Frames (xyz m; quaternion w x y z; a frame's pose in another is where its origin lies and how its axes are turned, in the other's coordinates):
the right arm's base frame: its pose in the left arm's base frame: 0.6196 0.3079 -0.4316 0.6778 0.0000 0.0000 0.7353
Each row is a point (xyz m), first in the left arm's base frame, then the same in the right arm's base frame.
Working: the left arm's base frame: its pose in the right arm's base frame: -0.2565 0.6426 0.4316 0.6778 0.0000 0.0000 -0.7353

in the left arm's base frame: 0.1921 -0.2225 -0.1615
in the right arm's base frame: -0.4939 0.4692 0.2701
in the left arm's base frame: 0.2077 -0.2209 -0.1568
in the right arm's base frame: -0.4936 0.4535 0.2748
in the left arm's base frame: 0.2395 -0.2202 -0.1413
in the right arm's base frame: -0.4955 0.4217 0.2903
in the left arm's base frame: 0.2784 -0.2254 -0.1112
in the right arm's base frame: -0.5038 0.3834 0.3204
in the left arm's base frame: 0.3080 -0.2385 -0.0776
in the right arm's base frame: -0.5193 0.3550 0.3540
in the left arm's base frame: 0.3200 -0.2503 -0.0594
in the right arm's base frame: -0.5320 0.3440 0.3722
